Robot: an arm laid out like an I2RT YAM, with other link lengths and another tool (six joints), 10 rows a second.
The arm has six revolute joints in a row. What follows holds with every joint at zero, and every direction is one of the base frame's. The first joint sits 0.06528 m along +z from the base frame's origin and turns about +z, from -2.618 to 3.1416 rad. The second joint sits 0.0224 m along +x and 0.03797 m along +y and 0.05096 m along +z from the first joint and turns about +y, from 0 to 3.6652 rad. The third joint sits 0.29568 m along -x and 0.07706 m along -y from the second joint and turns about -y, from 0 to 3.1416 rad. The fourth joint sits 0.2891 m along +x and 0.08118 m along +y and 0.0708 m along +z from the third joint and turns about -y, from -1.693 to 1.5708 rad. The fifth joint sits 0.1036 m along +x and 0.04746 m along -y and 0.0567 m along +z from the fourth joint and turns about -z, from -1.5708 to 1.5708 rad. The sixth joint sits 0.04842 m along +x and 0.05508 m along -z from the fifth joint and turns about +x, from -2.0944 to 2.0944 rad. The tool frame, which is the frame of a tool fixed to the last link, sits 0.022 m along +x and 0.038 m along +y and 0.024 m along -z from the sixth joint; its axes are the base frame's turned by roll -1.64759, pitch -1.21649 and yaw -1.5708 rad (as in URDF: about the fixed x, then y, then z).
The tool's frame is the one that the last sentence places.
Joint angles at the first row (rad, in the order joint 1, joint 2, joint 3, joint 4, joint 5, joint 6):
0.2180, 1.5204, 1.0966, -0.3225, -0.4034, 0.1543
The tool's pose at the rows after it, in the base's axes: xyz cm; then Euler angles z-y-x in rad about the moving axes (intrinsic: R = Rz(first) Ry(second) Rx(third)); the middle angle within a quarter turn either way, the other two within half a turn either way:
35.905 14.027 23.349 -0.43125 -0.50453 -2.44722
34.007 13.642 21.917 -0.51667 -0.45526 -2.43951
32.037 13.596 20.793 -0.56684 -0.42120 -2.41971
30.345 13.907 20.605 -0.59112 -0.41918 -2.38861
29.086 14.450 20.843 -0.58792 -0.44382 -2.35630
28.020 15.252 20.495 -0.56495 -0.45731 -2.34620
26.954 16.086 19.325 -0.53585 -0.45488 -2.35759
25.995 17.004 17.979 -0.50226 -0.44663 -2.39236
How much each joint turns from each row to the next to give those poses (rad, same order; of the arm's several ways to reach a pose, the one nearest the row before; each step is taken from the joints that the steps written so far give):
0.0008, -0.0828, -0.1122, 0.0431, 0.0511, 0.0912
0.0038, -0.0687, -0.1099, 0.0370, 0.0389, 0.0896
0.0122, -0.0679, -0.0995, 0.0397, 0.0157, 0.0664
0.0225, -0.0682, -0.0694, 0.0320, 0.0122, 0.0397
0.0279, -0.0535, -0.0424, 0.0294, 0.0084, 0.0076
0.0358, -0.0267, -0.0339, 0.0232, 0.0095, 0.0015
0.0393, -0.0084, -0.0413, 0.0248, 0.0149, 0.0057
0.0446, 0.0065, -0.0286, 0.0069, 0.0286, 0.0062

